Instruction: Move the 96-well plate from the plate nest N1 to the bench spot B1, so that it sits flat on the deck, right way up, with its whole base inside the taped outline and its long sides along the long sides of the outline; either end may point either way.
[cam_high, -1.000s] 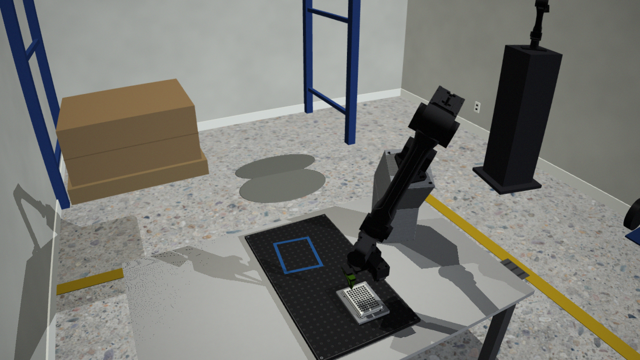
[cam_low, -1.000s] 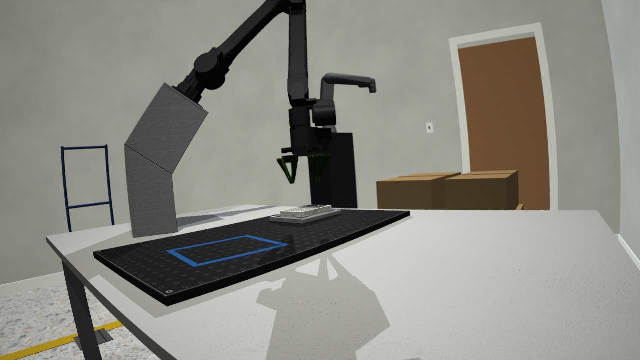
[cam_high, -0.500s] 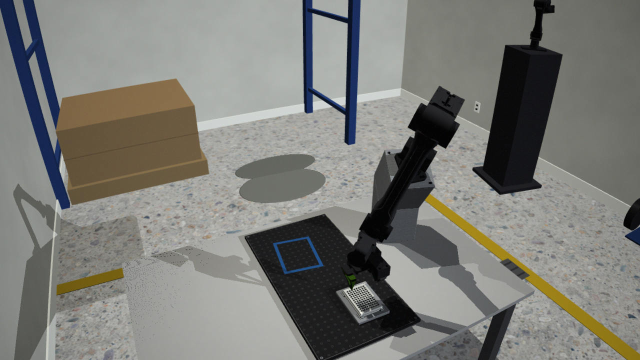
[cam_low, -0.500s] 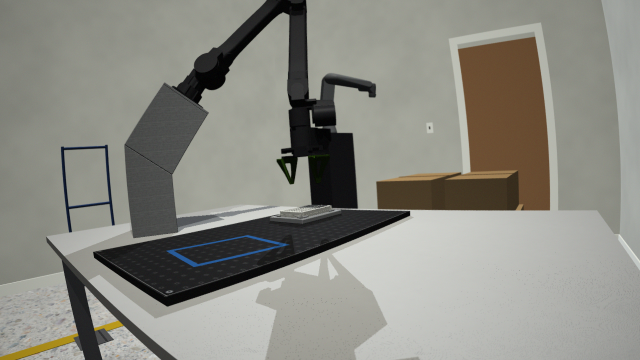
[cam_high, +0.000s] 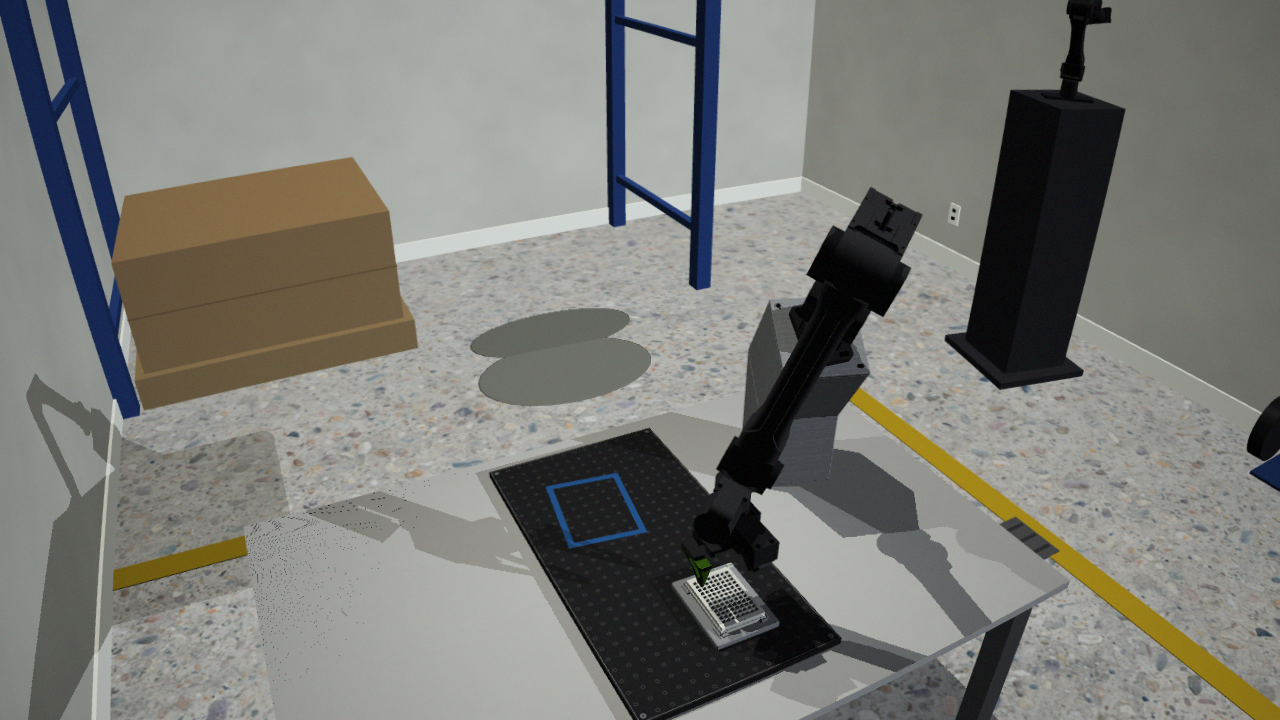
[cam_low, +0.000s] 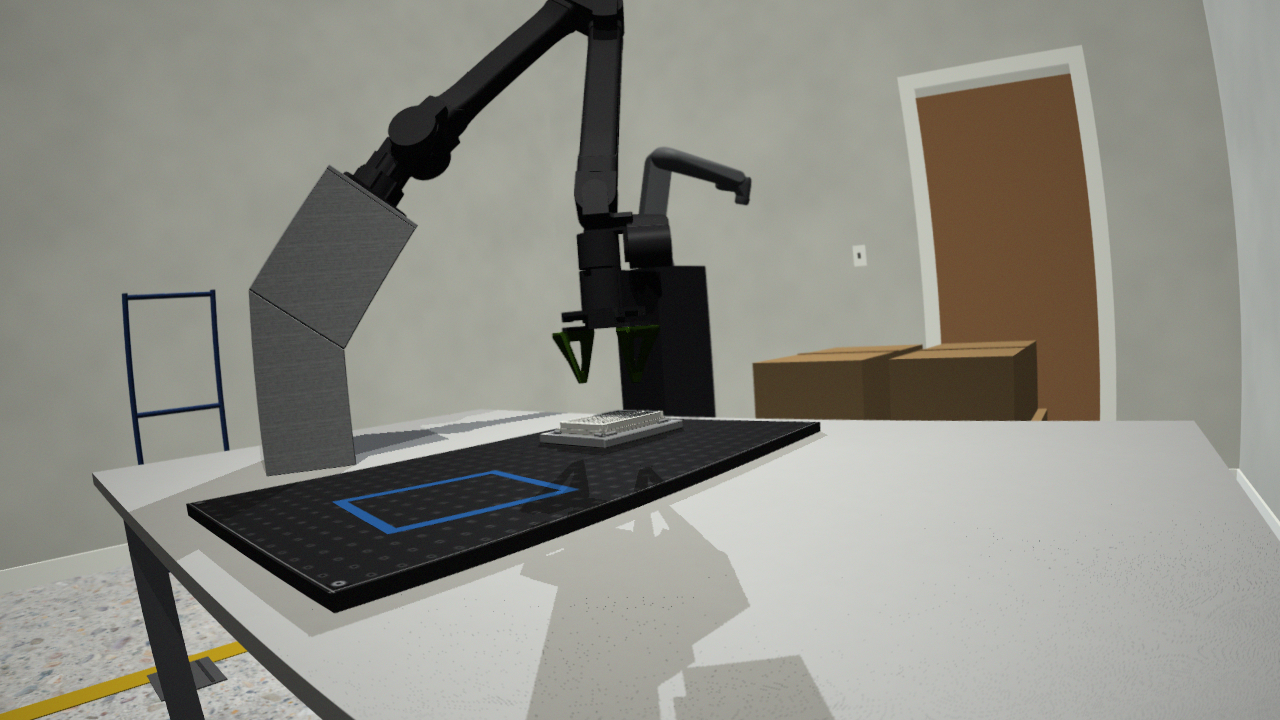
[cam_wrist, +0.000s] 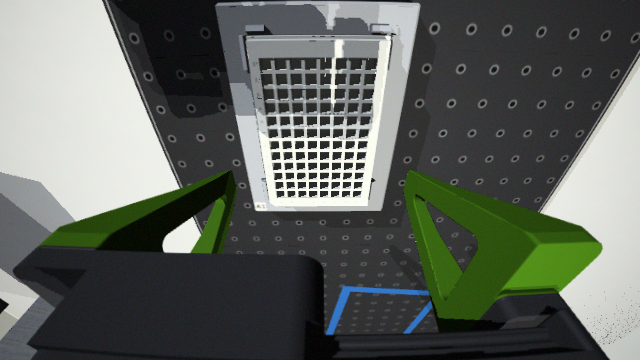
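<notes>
My gripper is now 6 cm above the white 96-well plate. Round my hand: grey plate nest N1: 8 cm below.
</notes>
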